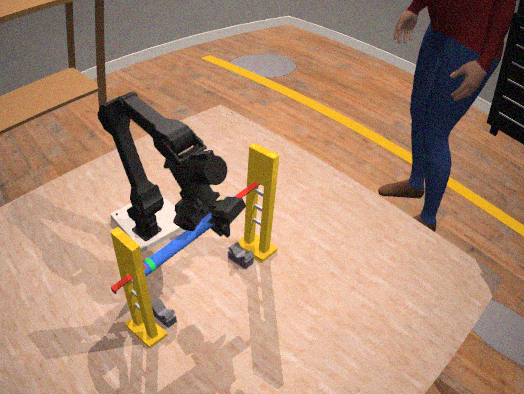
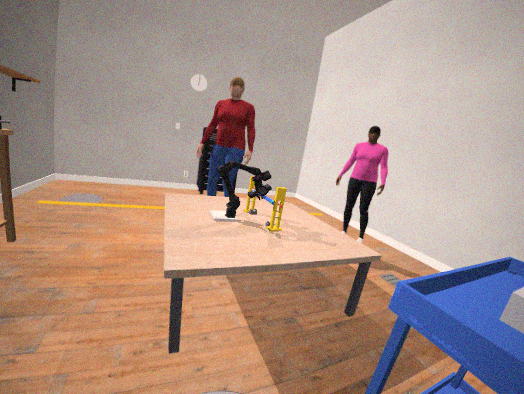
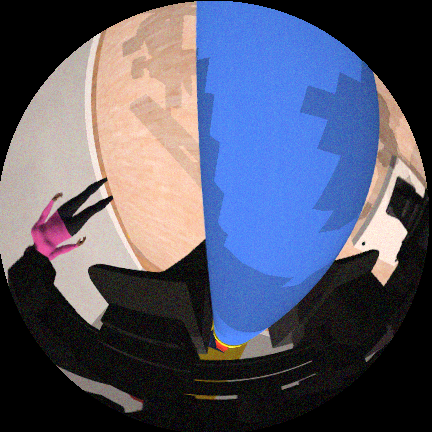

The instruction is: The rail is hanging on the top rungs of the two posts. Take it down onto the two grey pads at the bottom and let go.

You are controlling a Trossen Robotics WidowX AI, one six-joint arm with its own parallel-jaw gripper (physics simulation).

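Places are measured from the arm's base along level axes (x left, y back, z up), in metres.
Where they show: gripper, between the fingertips: (image 1: 225, 236) (image 2: 260, 199); arm's base, origin of its link: (image 1: 146, 230) (image 2: 230, 216) (image 3: 401, 199).
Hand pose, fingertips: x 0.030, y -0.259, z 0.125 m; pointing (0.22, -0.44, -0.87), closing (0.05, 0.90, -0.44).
Each offset is from my fingertips to the top centre of the thing. "pt": to the spot under its first point. Level surfaces: height alone.
The rail @[dx -0.084, dy +0.026, dz +0.070 m] (image 1: 175, 248) (image 2: 269, 200) (image 3: 270, 150) is a blue bar with a green band and red ends. It spans two yellow posts, its red ends close to their top rungs; whether they touch the rungs is too small to tell. The near post @[pt dx -0.277, dy +0.002, dz +0.155 m] (image 1: 126, 247) (image 2: 280, 195) and the far post @[pt dx +0.124, dy +0.002, dz +0.121 m] (image 1: 262, 167) (image 2: 251, 186) stand upright. My gripper (image 1: 211, 221) (image 2: 261, 194) (image 3: 233, 234) is shut on the rail's blue part, nearer the far post. One grey pad @[dx +0.072, dy +0.011, dz -0.099 m] (image 1: 241, 256) (image 2: 253, 211) lies by the far post, another grey pad @[dx -0.203, dy +0.018, dz -0.099 m] (image 1: 165, 314) (image 2: 268, 224) by the near post.
The arm's white base plate (image 1: 167, 225) (image 2: 217, 215) is on the table @[dz -0.142 m] (image 1: 350, 300) (image 2: 210, 250), behind the rail. A person in red (image 1: 465, 20) (image 2: 233, 122) and a person in pink (image 2: 368, 162) (image 3: 51, 232) stand beyond the table. A blue cart (image 2: 450, 325) is at the front right.
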